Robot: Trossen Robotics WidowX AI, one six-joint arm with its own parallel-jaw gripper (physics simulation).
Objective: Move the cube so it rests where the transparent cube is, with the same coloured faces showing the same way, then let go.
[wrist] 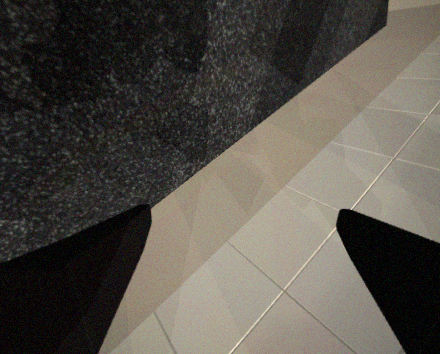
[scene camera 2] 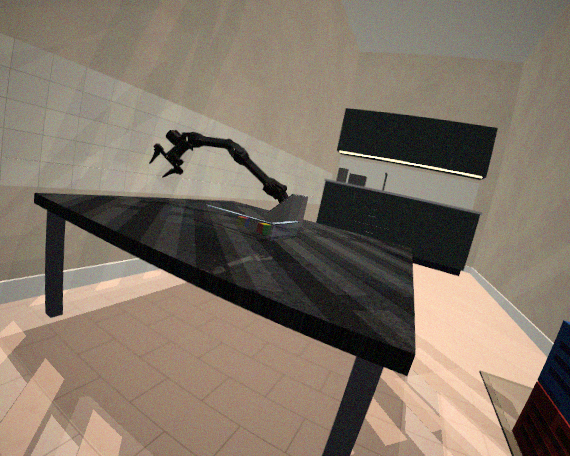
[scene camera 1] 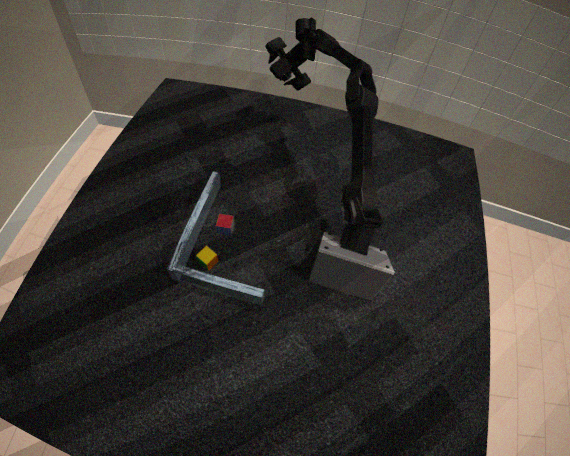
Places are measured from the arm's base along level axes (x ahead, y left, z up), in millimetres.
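Pixels of known places: gripper, between the fingertips: [wrist: 244, 215] [scene camera 2: 155, 170]; arm's base, origin of its link: [scene camera 2: 286, 204] [scene camera 1: 354, 248].
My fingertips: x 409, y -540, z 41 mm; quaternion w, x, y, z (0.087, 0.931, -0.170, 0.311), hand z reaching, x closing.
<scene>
For each thing: its middle in the pictures, then the offset to it from my fingertips. "pt": a spot on its surface instead. Level surfaces: height alone.
- barrier's longer pale bar, a spot on its surface: [scene camera 1: 195, 221] pt 11 mm back, 595 mm left, 88 mm down
- shorter pale bar, a spot on its surface: [scene camera 1: 225, 283] pt 156 mm back, 719 mm left, 87 mm down
- dark table, height of its surface: 147 mm down
A cube with a yellow top [scene camera 1: 207, 256] [scene camera 2: 264, 228] and green and orange-red sides sits near the inner corner of an L-shaped barrier. A cube with a red top [scene camera 1: 225, 221] [scene camera 2: 243, 218] and a blue side sits a little apart from it, beside the longer bar. At this size I cannot tell which of the two is the transparent one. My gripper [scene camera 1: 278, 73] [scene camera 2: 157, 170] [wrist: 244, 215] is open and empty. It is raised high and far from both cubes, near the table's wall-side edge. Neither cube shows in the wrist view.
The barrier's longer pale bar [scene camera 1: 195, 221] and shorter pale bar [scene camera 1: 225, 283] stand on the dark table [scene camera 1: 240, 360] [scene camera 2: 325, 295] around two sides of the cubes. The arm's grey base block [scene camera 1: 349, 273] [scene camera 2: 292, 210] stands right of them. A tiled wall [wrist: 320, 260] lies beyond the table edge.
</scene>
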